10 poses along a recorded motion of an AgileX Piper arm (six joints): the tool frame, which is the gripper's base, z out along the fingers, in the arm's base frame.
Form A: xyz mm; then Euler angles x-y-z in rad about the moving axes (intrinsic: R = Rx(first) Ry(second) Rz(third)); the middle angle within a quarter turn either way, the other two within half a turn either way.
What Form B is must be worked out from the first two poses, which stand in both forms.
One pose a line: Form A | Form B
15 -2 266 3.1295 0.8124 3.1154 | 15 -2 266; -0.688 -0.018 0.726; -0.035 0.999 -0.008; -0.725 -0.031 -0.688
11 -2 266 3.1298 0.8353 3.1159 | 11 -2 266; -0.671 -0.017 0.741; -0.034 0.999 -0.008; -0.741 -0.031 -0.671
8 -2 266 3.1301 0.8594 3.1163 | 8 -2 266; -0.653 -0.017 0.757; -0.034 0.999 -0.008; -0.757 -0.031 -0.653
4 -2 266 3.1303 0.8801 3.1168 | 4 -2 266; -0.637 -0.016 0.771; -0.033 0.999 -0.007; -0.770 -0.030 -0.637
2 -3 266 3.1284 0.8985 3.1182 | 2 -3 266; -0.623 -0.015 0.782; -0.034 0.999 -0.008; -0.782 -0.031 -0.623
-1 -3 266 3.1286 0.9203 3.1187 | -1 -3 266; -0.605 -0.014 0.796; -0.033 0.999 -0.008; -0.795 -0.031 -0.606
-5 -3 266 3.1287 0.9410 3.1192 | -5 -3 266; -0.589 -0.013 0.808; -0.033 0.999 -0.008; -0.808 -0.031 -0.589
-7 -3 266 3.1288 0.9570 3.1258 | -7 -3 266; -0.576 -0.009 0.817; -0.026 1.000 -0.007; -0.817 -0.026 -0.576
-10 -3 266 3.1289 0.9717 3.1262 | -10 -3 266; -0.564 -0.009 0.826; -0.026 1.000 -0.007; -0.825 -0.025 -0.564
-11 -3 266 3.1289 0.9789 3.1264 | -11 -3 266; -0.558 -0.008 0.830; -0.026 1.000 -0.007; -0.830 -0.025 -0.558
